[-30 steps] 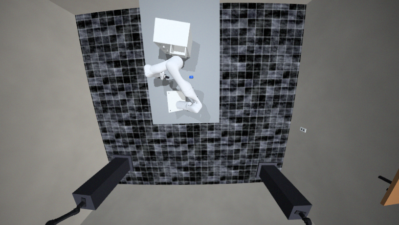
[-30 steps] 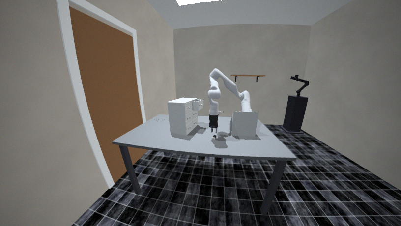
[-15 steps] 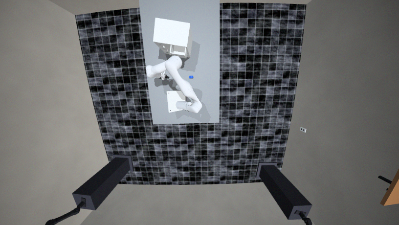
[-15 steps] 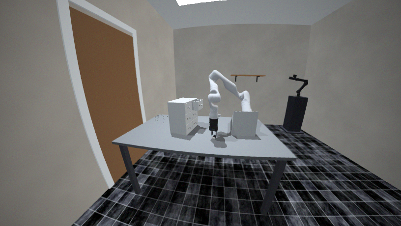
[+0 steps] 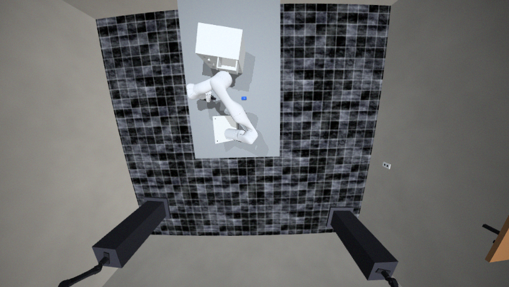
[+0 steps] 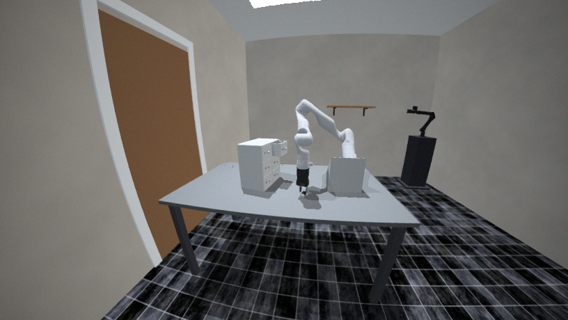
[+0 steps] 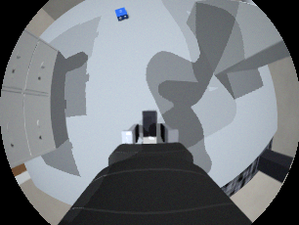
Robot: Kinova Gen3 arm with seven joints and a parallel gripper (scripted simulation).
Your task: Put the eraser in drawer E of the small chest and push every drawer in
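The black-and-white piece is 10 mm to the left of my hand and 30 mm below it. The rest, counted from my hand: blue block: 10 mm ahead, 290 mm to the right, 30 mm below; then drawer: 350 mm ahead, 80 mm to the right, 10 mm below.
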